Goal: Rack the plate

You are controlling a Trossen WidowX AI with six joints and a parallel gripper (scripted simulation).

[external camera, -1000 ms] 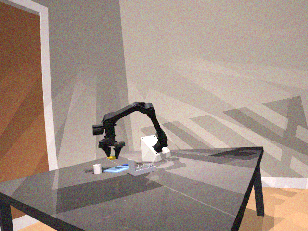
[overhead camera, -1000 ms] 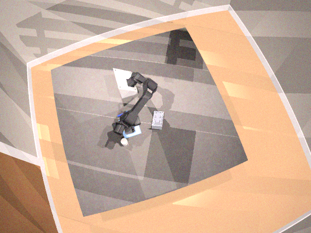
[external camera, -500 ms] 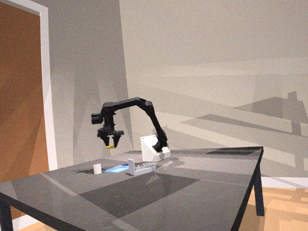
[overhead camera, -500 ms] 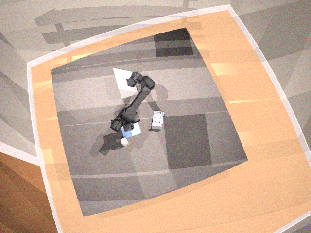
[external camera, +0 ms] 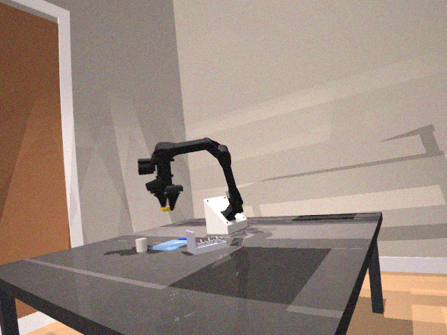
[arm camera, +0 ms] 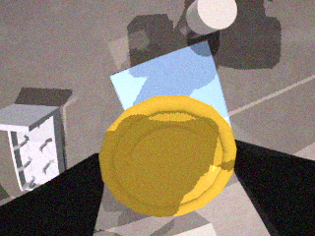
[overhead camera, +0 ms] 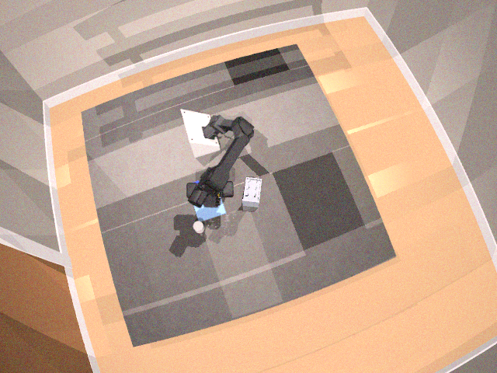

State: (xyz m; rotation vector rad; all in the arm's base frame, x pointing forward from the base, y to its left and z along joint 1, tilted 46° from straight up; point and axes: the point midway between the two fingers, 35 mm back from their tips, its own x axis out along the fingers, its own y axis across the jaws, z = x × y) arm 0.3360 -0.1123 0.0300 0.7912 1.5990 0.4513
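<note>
The dish rack is 180 mm to the left of my gripper tip, 130 mm below it and 20 mm behind it. Also, from my gripper tip: yellow plate (10 mm above); white cup (130 mm below, 90 mm to the right, 80 mm ahead); mat (150 mm below, 30 mm to the right, 30 mm behind).
</note>
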